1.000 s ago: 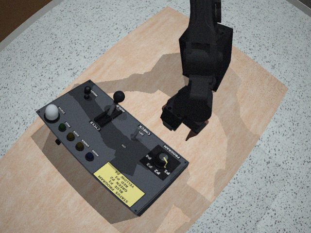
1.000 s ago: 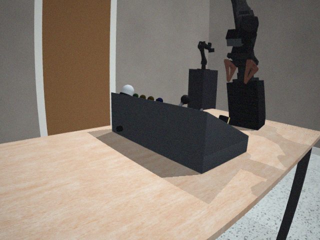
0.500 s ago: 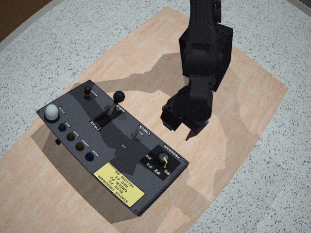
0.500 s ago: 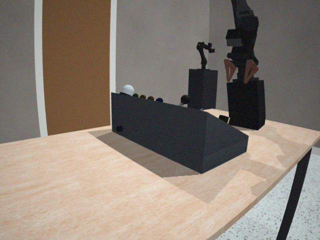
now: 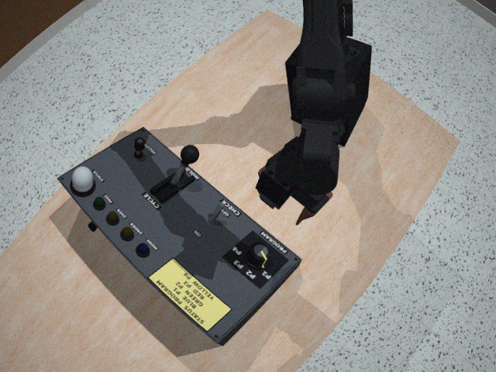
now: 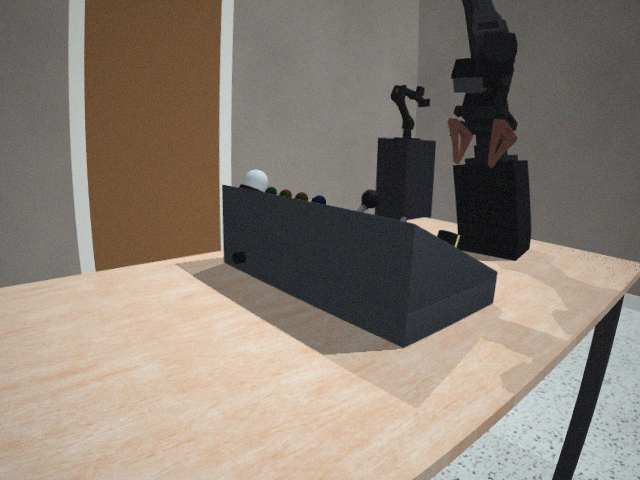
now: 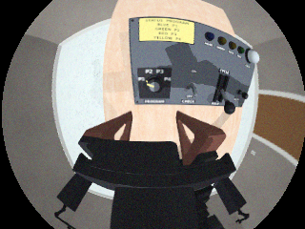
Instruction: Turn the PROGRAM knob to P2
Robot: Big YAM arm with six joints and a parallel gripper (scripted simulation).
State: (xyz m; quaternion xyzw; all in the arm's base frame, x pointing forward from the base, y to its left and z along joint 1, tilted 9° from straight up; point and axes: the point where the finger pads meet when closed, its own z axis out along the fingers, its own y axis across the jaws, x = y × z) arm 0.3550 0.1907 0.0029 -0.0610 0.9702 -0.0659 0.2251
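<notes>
The check toggle is 14 cm below my hand, 12 cm to the right of it and 7 cm ahead of it. Round my hand: small knob: 35 cm to the right, 13 cm below, 9 cm ahead; dark grey console: 17 cm to the right, 16 cm below, 11 cm ahead; ball-topped lever: 24 cm to the right, 13 cm below, 6 cm ahead.
</notes>
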